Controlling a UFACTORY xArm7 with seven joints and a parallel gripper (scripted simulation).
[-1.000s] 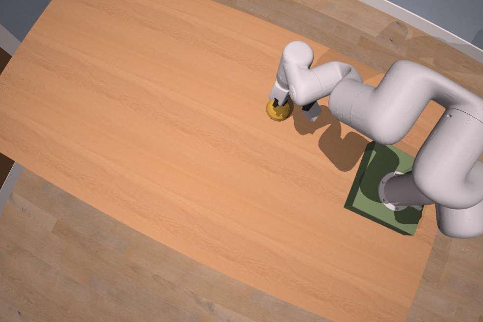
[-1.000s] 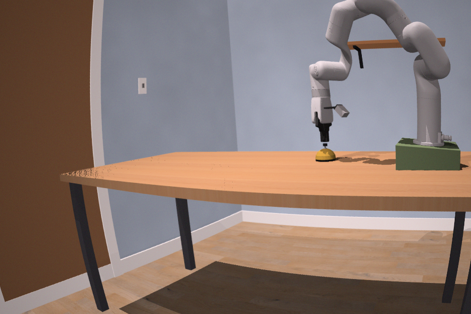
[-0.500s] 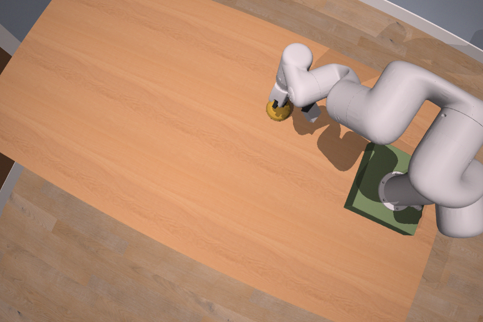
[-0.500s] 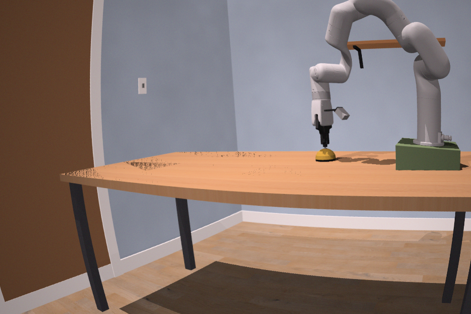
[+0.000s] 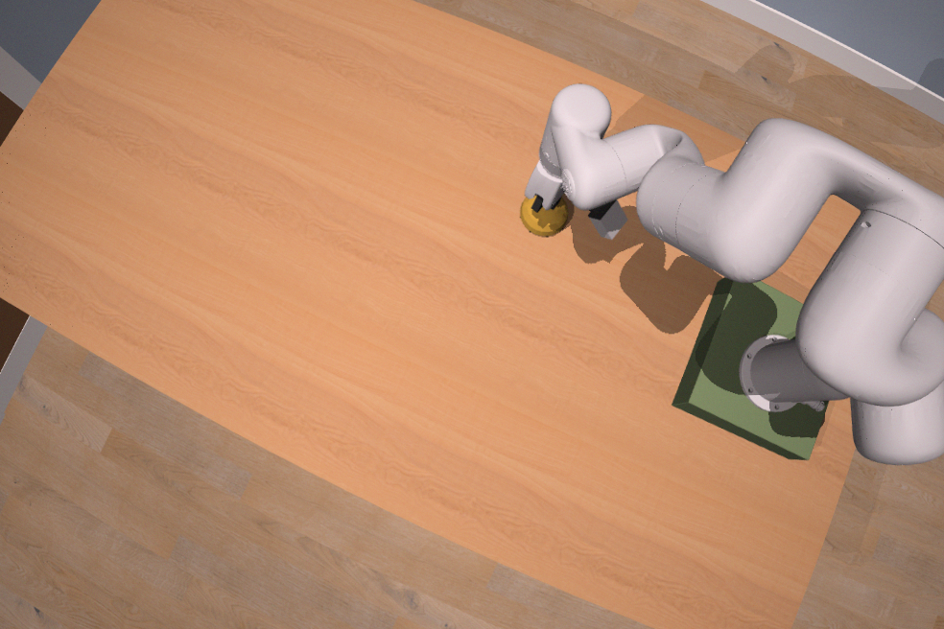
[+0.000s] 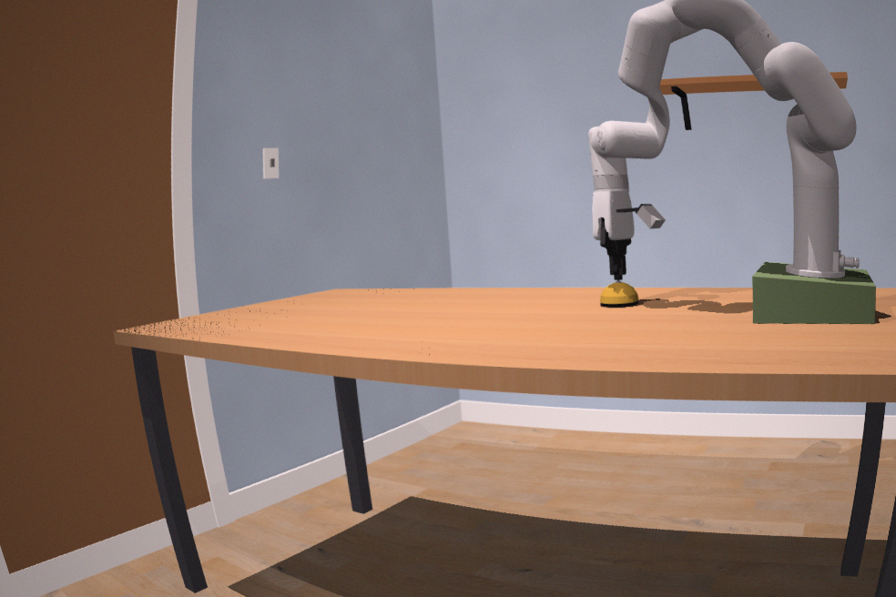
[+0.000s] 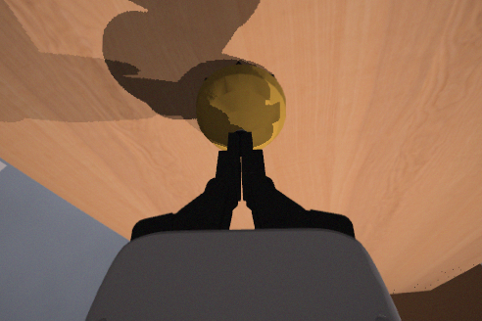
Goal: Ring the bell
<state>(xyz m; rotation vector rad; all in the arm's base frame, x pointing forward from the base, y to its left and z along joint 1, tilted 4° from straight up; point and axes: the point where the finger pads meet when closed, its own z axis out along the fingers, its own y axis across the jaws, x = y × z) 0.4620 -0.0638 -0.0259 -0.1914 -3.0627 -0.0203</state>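
Right now my hand is 3 cm above the button. From my hand the other things lie so: yellow dome bell 4 cm below.
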